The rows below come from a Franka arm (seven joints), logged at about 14 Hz.
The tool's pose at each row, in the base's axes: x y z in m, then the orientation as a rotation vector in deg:
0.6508 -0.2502 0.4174 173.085 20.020 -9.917
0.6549 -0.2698 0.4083 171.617 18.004 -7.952
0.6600 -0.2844 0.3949 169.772 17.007 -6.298
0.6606 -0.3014 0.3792 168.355 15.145 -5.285
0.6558 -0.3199 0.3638 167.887 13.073 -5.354
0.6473 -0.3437 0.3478 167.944 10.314 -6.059
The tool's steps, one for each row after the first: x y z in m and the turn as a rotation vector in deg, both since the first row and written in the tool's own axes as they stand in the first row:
0.0007 0.0192 0.0107 -1.828 0.972 1.371
0.0041 0.0334 0.0250 -3.901 1.757 2.067
0.0028 0.0488 0.0423 -5.511 2.159 3.340
-0.0040 0.0643 0.0600 -6.054 1.966 4.737
-0.0155 0.0841 0.0793 -5.999 1.395 6.581

